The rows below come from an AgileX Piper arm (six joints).
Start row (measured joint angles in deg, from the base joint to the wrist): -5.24, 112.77, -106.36, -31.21, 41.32, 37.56
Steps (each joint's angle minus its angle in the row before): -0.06, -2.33, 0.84, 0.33, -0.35, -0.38; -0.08, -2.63, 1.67, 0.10, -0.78, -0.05; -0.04, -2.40, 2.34, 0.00, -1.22, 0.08; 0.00, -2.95, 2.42, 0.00, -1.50, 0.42; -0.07, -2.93, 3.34, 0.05, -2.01, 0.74; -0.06, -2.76, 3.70, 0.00, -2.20, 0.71; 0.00, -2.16, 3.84, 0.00, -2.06, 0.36; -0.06, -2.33, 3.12, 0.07, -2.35, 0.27; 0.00, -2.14, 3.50, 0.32, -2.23, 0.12; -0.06, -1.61, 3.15, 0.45, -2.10, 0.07; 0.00, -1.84, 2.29, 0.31, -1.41, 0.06; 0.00, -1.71, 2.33, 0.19, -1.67, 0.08; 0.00, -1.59, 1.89, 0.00, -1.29, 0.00; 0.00, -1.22, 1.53, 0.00, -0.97, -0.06; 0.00, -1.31, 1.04, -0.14, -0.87, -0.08; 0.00, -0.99, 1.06, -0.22, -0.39, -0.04; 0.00, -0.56, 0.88, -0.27, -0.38, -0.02; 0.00, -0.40, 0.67, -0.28, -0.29, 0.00; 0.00, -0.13, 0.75, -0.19, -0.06, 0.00; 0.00, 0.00, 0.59, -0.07, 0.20, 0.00
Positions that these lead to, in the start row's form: -5.30, 110.44, -105.52, -30.88, 40.97, 37.18; -5.38, 107.81, -103.85, -30.78, 40.19, 37.13; -5.42, 105.41, -101.51, -30.78, 38.97, 37.21; -5.42, 102.46, -99.09, -30.78, 37.47, 37.63; -5.49, 99.53, -95.75, -30.73, 35.46, 38.37; -5.55, 96.77, -92.05, -30.73, 33.26, 39.08; -5.55, 94.61, -88.21, -30.73, 31.20, 39.44; -5.61, 92.28, -85.09, -30.66, 28.85, 39.71; -5.61, 90.14, -81.59, -30.34, 26.62, 39.83; -5.67, 88.53, -78.44, -29.89, 24.52, 39.90; -5.67, 86.69, -76.15, -29.58, 23.11, 39.96; -5.67, 84.98, -73.82, -29.39, 21.44, 40.04; -5.67, 83.39, -71.93, -29.39, 20.15, 40.04; -5.67, 82.17, -70.40, -29.39, 19.18, 39.98; -5.67, 80.86, -69.36, -29.53, 18.31, 39.90; -5.67, 79.87, -68.30, -29.75, 17.92, 39.86; -5.67, 79.31, -67.42, -30.02, 17.54, 39.84; -5.67, 78.91, -66.75, -30.30, 17.25, 39.84; -5.67, 78.78, -66.00, -30.49, 17.19, 39.84; -5.67, 78.78, -65.41, -30.56, 17.39, 39.84
